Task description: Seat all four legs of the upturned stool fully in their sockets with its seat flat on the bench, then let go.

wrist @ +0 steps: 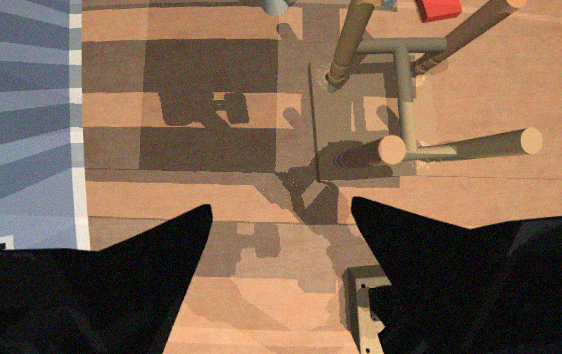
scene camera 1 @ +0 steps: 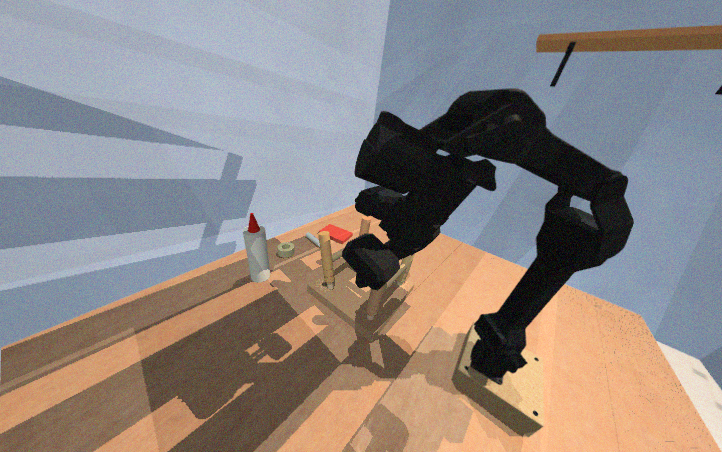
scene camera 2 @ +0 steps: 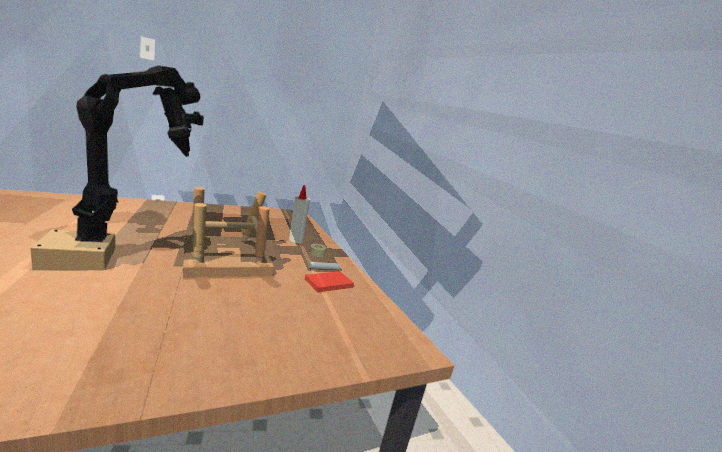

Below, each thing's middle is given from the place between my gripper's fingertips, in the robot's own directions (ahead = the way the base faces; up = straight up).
Labels:
My hand is 430 mm short of the glue bottle with red tip [scene camera 1: 254, 235], 30 mm to the left of it and 180 mm above it. Also, from my hand: red block [scene camera 2: 321, 282] 430 mm ahead, 410 mm to the right, 300 mm below.

